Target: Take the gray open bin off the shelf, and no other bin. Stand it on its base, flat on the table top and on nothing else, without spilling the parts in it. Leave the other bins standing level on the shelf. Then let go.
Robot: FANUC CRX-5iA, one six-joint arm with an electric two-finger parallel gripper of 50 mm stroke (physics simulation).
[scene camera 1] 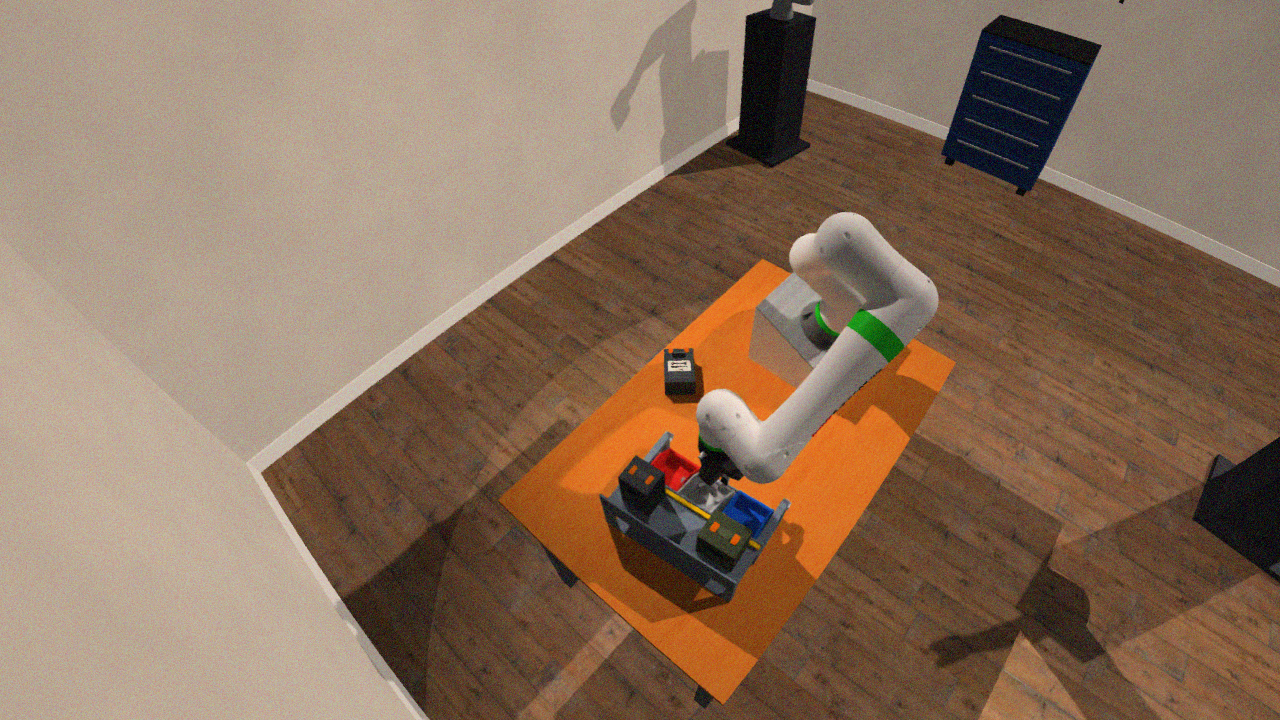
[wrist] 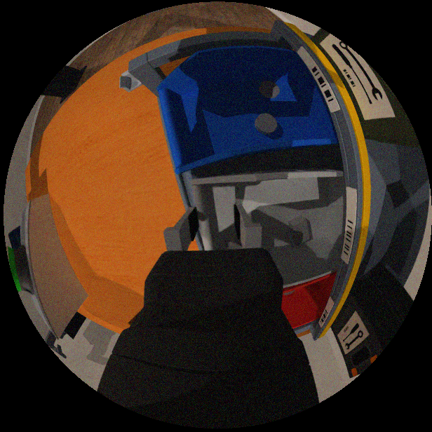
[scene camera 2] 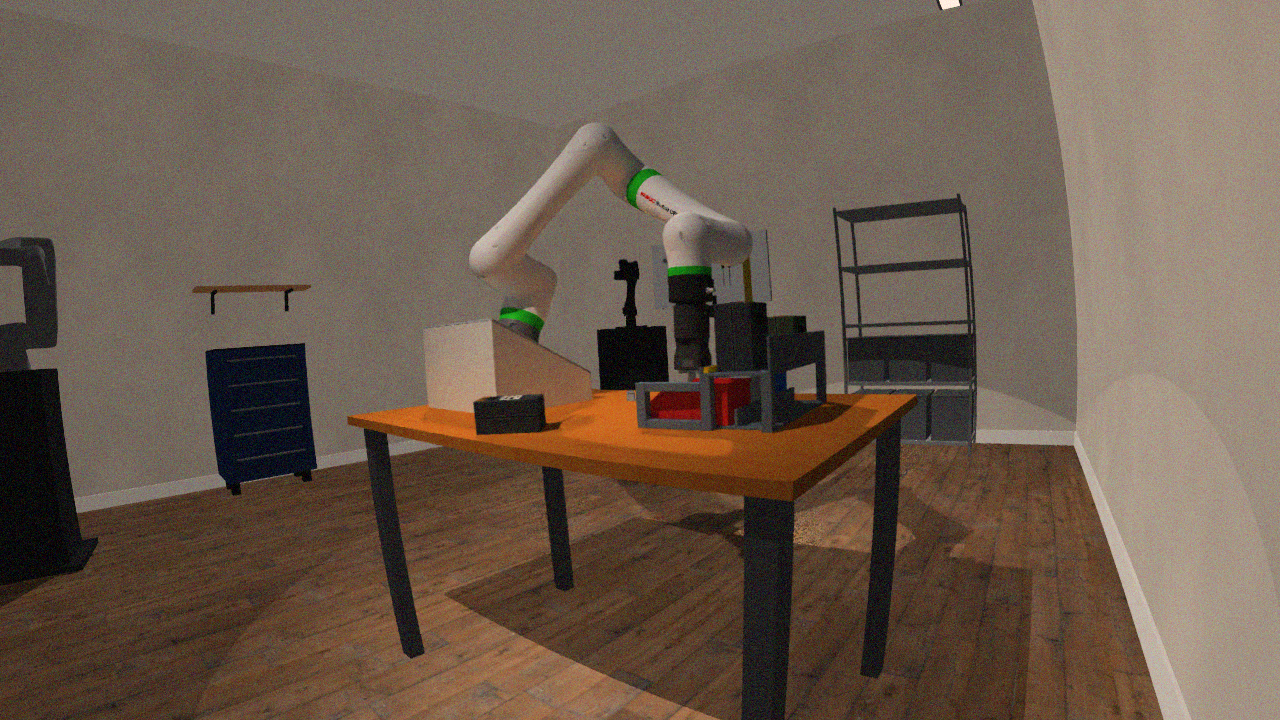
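Seen in the pictures: gripper, fingertip midpoint: [scene camera 1: 718, 488]; arm's base, origin of the base link: [scene camera 1: 821, 325] [scene camera 2: 512, 347].
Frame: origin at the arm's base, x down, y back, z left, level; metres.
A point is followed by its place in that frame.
The gray open bin [scene camera 1: 705, 495] {y -0.584, x 0.150, z 0.105 m} [wrist: 320, 260] stands level on the shelf [scene camera 1: 662, 534] {y -0.765, x 0.057, z 0.138 m} [scene camera 2: 767, 402] {y -0.820, x 0.107, z -0.021 m} [wrist: 347, 150], between the blue bin [scene camera 1: 747, 512] {y -0.538, x 0.150, z 0.216 m} [wrist: 235, 65] and the red bin [scene camera 1: 673, 467] {y -0.590, x 0.150, z -0.015 m} [scene camera 2: 675, 404] {y -0.627, x 0.117, z -0.039 m} [wrist: 305, 305]. Gray parts lie in it. My gripper [scene camera 1: 715, 480] {y -0.553, x 0.130, z 0.121 m} [scene camera 2: 693, 374] {y -0.553, x 0.130, z 0.121 m} [wrist: 215, 215] points down at the bin's front edge. One finger is outside the front wall, the other inside. The fingers are partly closed, with a visible gap between the inner finger and the wall. The gray bin is mostly hidden in scene camera 2.
A dark case [scene camera 1: 641, 479] {y -0.741, x -0.063, z 0.042 m} [scene camera 2: 741, 335] {y -0.760, x -0.005, z -0.004 m} and an olive case [scene camera 1: 723, 539] {y -0.697, x -0.038, z 0.266 m} stand on the shelf's upper level, near a yellow strip [wrist: 366, 185]. Another dark case [scene camera 1: 679, 380] {y -0.403, x 0.094, z -0.193 m} [scene camera 2: 509, 414] {y -0.402, x 0.121, z -0.261 m} stands on the orange table [scene camera 1: 805, 501] {y -0.398, x 0.159, z 0.300 m} [scene camera 2: 581, 447] {y -0.623, x 0.159, z -0.261 m} [wrist: 110, 200].
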